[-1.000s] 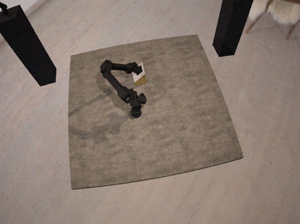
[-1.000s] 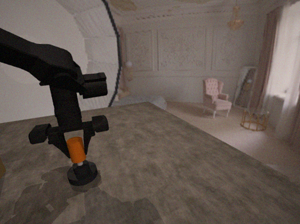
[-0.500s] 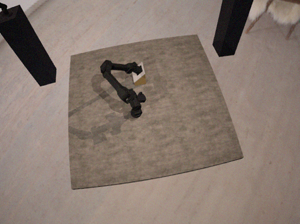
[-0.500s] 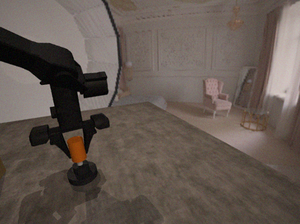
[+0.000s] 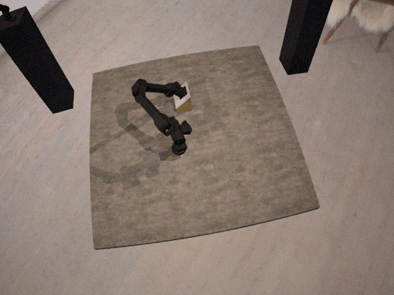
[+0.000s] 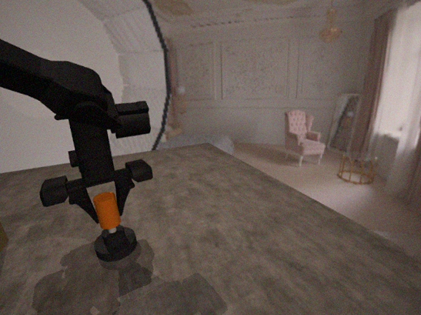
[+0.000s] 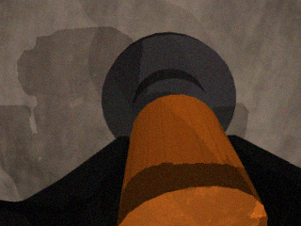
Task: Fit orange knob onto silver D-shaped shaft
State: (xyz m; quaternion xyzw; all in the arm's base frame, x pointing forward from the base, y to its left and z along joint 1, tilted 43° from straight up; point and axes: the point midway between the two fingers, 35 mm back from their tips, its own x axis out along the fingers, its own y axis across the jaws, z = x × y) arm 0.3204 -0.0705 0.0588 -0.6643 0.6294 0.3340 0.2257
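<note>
Now: gripper tip 30 mm below the orange knob. Also, from my gripper tip: black round pedestal: 40 mm below.
</note>
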